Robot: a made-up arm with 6 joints. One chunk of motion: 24 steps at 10 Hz.
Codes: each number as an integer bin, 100 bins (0 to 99) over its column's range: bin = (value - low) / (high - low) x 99, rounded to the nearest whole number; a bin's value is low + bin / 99 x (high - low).
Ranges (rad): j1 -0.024..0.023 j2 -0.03..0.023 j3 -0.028..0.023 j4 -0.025..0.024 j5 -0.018..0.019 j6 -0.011..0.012
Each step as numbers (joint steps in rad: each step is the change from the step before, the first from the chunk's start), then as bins.
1 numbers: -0.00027 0.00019 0.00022 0.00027 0.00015 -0.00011
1 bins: 50 56 55 51 49 47
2 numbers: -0.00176 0.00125 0.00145 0.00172 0.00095 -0.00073
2 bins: 47 58 57 54 51 44
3 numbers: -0.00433 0.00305 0.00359 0.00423 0.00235 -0.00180
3 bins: 41 62 61 59 54 40
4 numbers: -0.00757 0.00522 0.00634 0.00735 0.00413 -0.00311
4 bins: 35 66 67 65 59 34
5 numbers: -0.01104 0.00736 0.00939 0.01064 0.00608 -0.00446
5 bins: 27 70 73 72 64 28
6 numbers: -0.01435 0.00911 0.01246 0.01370 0.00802 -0.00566
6 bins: 20 73 79 78 70 23
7 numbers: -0.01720 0.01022 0.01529 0.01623 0.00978 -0.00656
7 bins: 14 75 84 83 74 19
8 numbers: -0.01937 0.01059 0.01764 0.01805 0.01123 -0.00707
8 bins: 10 76 89 87 78 17
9 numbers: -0.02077 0.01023 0.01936 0.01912 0.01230 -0.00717
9 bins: 7 75 92 89 81 16
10 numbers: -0.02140 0.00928 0.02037 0.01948 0.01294 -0.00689
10 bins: 5 73 94 90 83 18
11 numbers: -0.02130 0.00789 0.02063 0.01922 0.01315 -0.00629
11 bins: 6 71 94 89 83 20
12 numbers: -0.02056 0.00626 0.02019 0.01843 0.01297 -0.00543
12 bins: 7 68 94 88 83 24
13 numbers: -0.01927 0.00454 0.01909 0.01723 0.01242 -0.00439
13 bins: 10 65 91 85 81 28
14 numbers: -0.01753 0.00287 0.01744 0.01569 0.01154 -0.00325
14 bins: 14 61 88 82 79 33
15 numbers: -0.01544 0.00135 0.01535 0.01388 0.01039 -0.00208
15 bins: 18 59 84 79 76 38
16 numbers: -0.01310 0.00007 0.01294 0.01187 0.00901 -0.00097
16 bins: 23 56 79 74 72 43
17 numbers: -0.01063 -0.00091 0.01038 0.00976 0.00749 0.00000
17 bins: 28 54 75 70 68 47
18 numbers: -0.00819 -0.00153 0.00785 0.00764 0.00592 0.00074
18 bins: 33 53 70 66 64 51
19 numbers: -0.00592 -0.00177 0.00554 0.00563 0.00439 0.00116
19 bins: 38 53 65 62 60 52
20 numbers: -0.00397 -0.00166 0.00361 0.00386 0.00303 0.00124
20 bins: 42 53 61 58 56 53
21 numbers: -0.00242 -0.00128 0.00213 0.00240 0.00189 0.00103
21 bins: 45 54 58 55 53 52
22 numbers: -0.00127 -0.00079 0.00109 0.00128 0.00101 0.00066
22 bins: 48 55 56 53 51 50
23 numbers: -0.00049 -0.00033 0.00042 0.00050 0.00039 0.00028
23 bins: 50 55 55 52 49 49
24 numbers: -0.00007 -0.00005 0.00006 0.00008 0.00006 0.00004
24 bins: 50 56 54 51 48 48
